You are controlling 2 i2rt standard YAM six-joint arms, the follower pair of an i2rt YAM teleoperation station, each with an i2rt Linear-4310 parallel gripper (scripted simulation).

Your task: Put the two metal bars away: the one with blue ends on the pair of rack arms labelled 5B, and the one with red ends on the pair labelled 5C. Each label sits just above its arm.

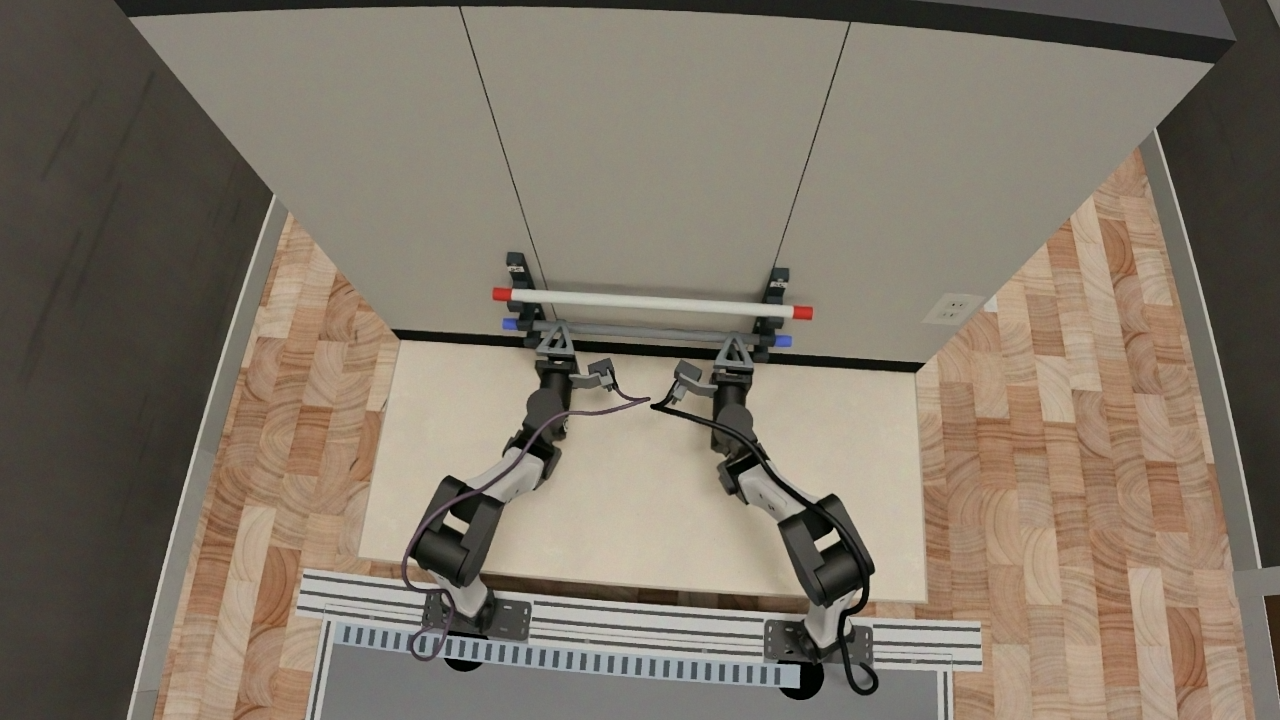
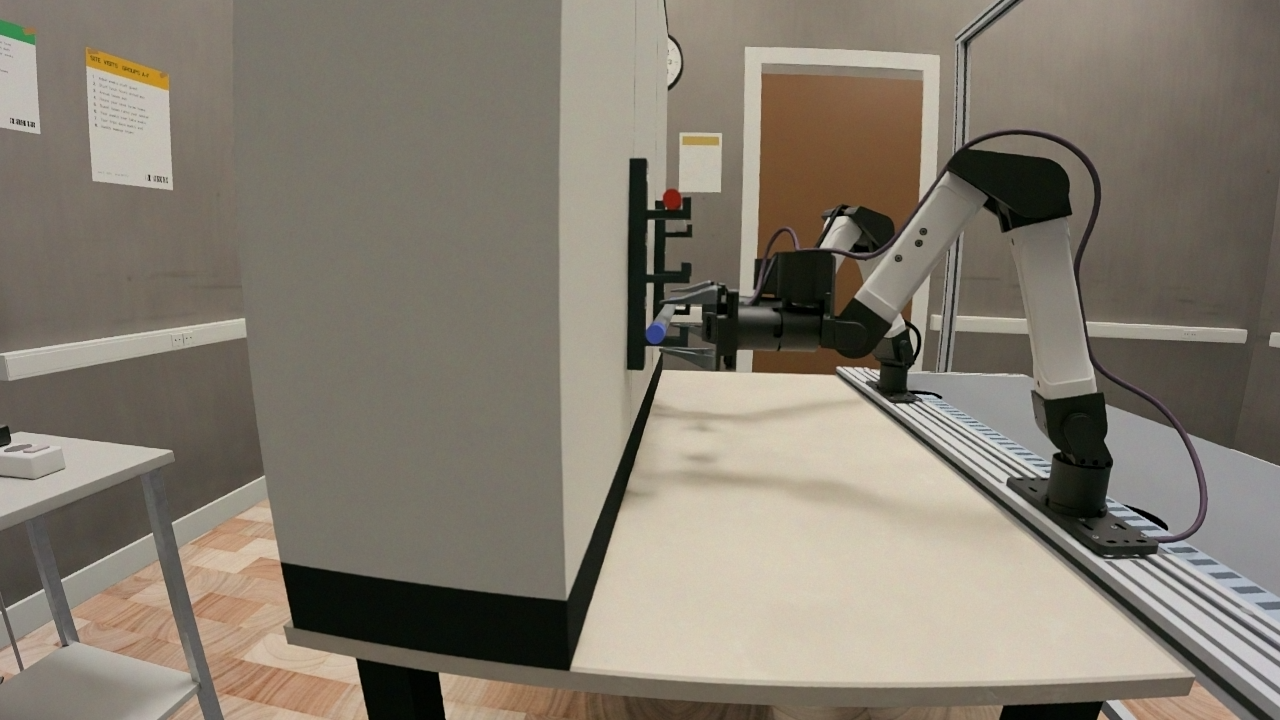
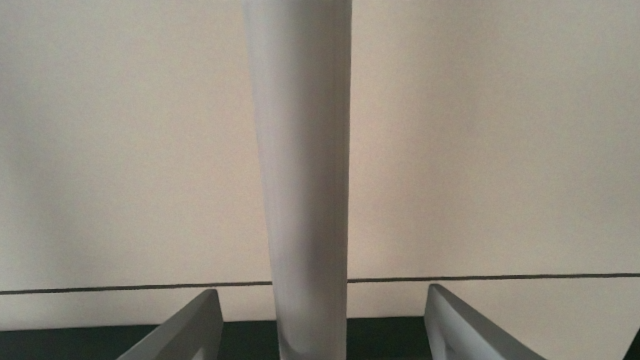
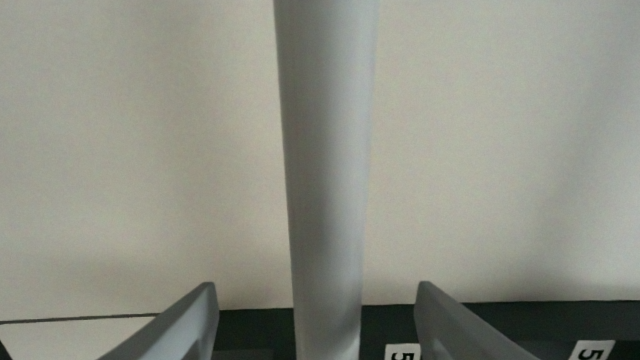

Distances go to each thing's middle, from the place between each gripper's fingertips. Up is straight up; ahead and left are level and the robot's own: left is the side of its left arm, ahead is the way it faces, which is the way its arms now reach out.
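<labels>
The blue-ended bar (image 3: 299,66) is 10 mm ahead of my left hand and 150 mm to the right of it. Counted from that same left hand, the red-ended bar (image 1: 499,294) is 150 mm above, with 160 mm to the right and 10 mm behind.
From my right hand (image 1: 732,337), I find the blue-ended bar 15 cm to the left and 1 cm ahead. The red-ended bar is 15 cm above my right hand, 14 cm to the left of it and 1 cm behind it.
</labels>
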